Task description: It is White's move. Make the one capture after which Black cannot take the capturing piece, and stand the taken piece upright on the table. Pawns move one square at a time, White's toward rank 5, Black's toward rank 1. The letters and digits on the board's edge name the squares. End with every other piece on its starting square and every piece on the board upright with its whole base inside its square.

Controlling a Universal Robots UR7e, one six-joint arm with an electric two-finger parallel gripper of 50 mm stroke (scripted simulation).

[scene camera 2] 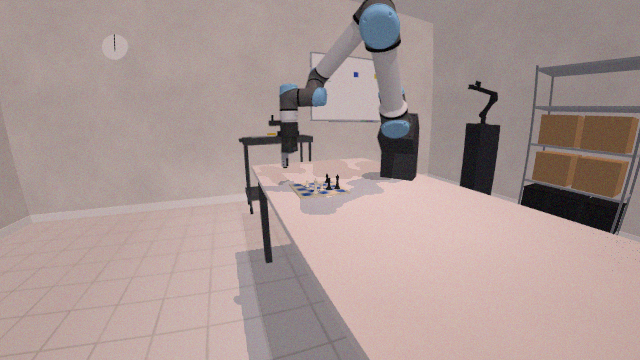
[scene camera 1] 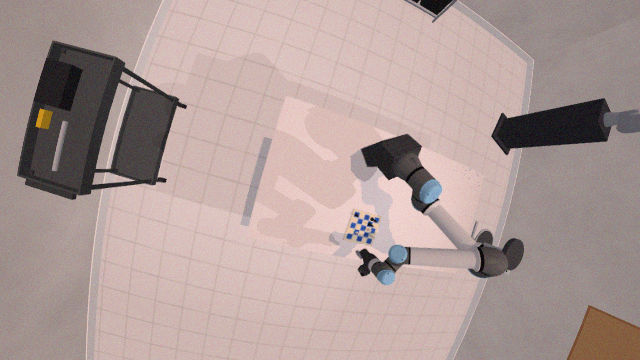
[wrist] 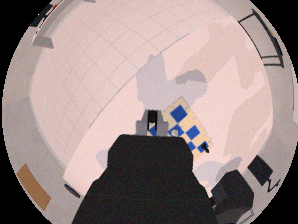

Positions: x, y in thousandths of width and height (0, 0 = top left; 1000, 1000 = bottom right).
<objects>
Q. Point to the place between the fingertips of the gripper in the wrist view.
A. At 512, 520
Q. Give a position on a blue-and-cream chessboard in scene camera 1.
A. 563, 624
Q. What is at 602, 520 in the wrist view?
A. A blue-and-cream chessboard.
</objects>
